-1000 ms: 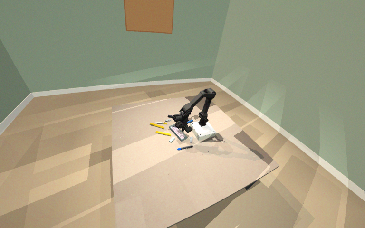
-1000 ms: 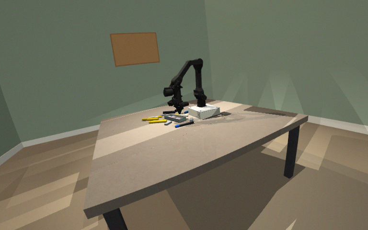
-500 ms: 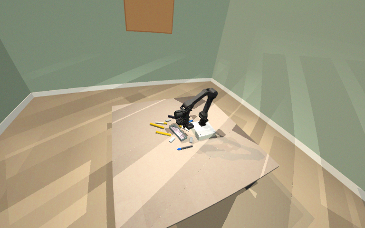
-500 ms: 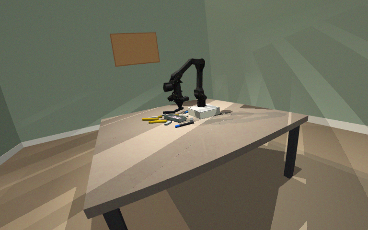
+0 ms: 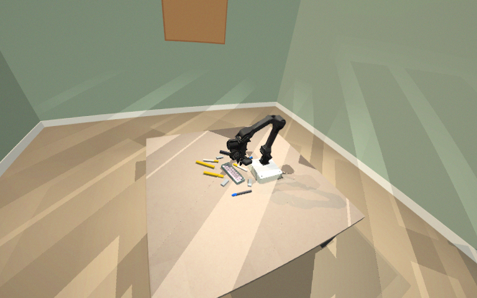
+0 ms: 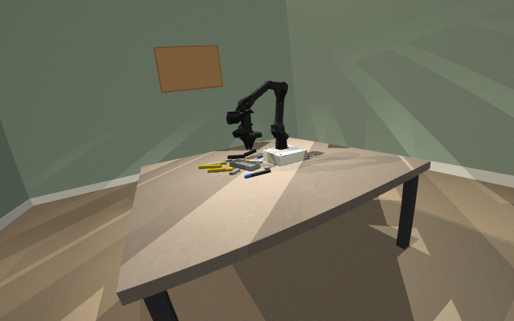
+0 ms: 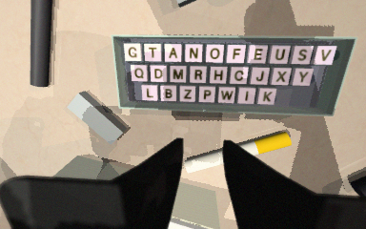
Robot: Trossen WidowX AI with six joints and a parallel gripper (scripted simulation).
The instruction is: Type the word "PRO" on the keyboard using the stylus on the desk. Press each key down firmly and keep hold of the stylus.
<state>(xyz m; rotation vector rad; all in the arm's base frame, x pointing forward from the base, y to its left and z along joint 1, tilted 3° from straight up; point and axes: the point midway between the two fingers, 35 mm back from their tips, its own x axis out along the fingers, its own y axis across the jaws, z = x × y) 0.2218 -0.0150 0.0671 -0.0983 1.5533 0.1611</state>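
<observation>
Now: gripper tip 13 cm past the blue stylus, 11 cm to the left of it and 9 cm above it. Also, from my gripper tip: grey block 12 cm ahead, 9 cm below, 4 cm to the left; then grey stylus tip 10 cm to the right, 9 cm below, 9 cm behind; then blue-capped dark pen 17 cm to the left, 9 cm below, 8 cm ahead.
</observation>
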